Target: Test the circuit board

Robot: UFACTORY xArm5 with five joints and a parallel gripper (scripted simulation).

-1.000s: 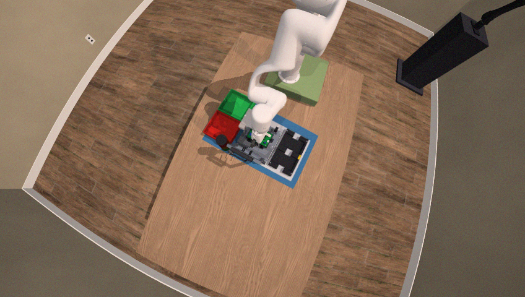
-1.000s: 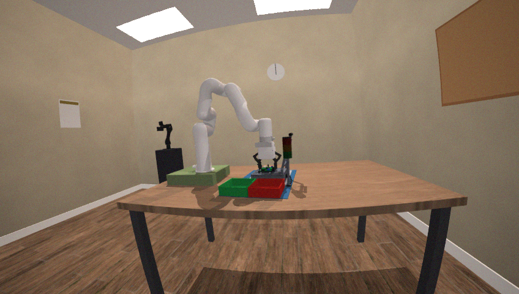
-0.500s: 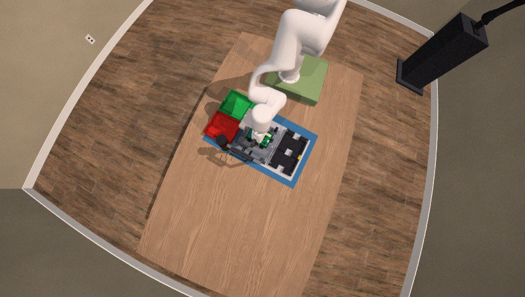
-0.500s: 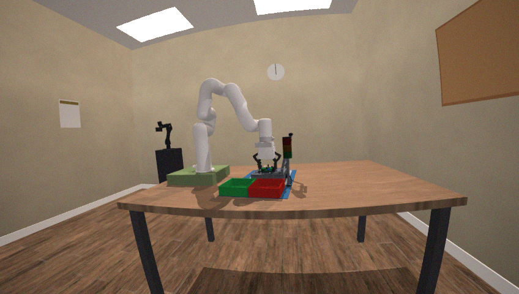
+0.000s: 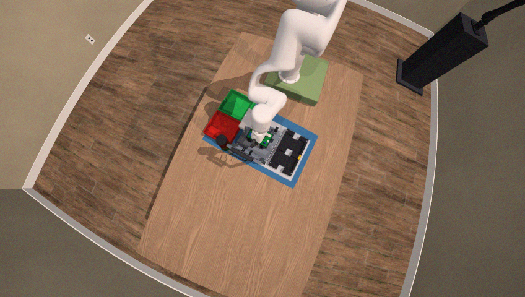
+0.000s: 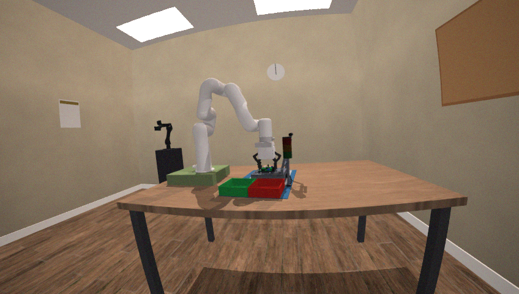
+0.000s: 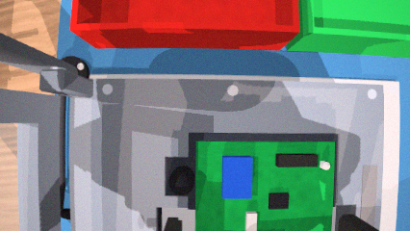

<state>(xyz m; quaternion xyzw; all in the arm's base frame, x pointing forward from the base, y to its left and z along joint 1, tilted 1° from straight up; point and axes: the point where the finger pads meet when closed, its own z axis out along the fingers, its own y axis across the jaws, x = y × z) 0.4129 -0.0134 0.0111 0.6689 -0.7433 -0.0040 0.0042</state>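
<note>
My hand is right at the green circuit board. Also, from my hand: clear lid (12 cm ahead, 10 cm above, 1 cm to the right); red bin (20 cm to the right, 6 cm below, 2 cm ahead); green bin (19 cm to the right, 13 cm behind, 6 cm below).
</note>
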